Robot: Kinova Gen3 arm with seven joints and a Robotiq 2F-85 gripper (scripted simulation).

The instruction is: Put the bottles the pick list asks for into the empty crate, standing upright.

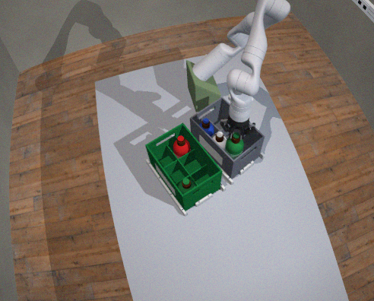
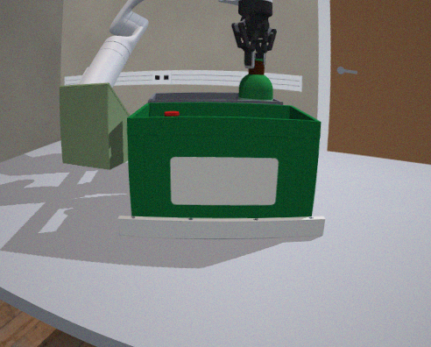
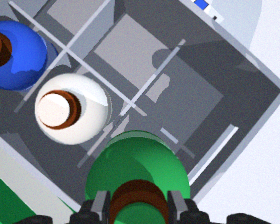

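My gripper is now 17 cm above the white-label bottle, 7 cm past it and 5 cm to the left of it. The rest, counted from my hand: grey crate (18 cm below, 10 cm behind, 1 cm to the right); then green crate (21 cm to the right, 18 cm below, 2 cm ahead); then blue-label bottle (17 cm below, 15 cm behind, 9 cm to the right).
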